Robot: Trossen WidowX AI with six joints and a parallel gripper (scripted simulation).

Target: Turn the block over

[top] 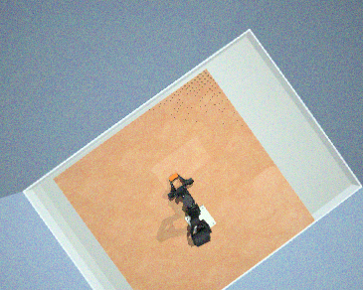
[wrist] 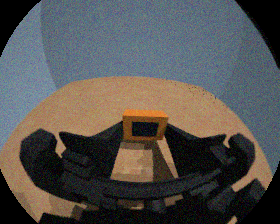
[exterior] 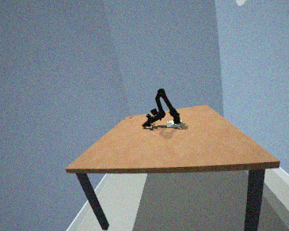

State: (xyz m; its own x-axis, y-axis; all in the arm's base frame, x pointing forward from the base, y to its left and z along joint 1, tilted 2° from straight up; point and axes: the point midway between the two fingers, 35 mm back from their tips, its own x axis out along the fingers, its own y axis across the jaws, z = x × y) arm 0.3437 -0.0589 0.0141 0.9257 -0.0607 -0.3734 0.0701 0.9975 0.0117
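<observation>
Now: gripper tip 10 mm past the orange-brown block.
</observation>
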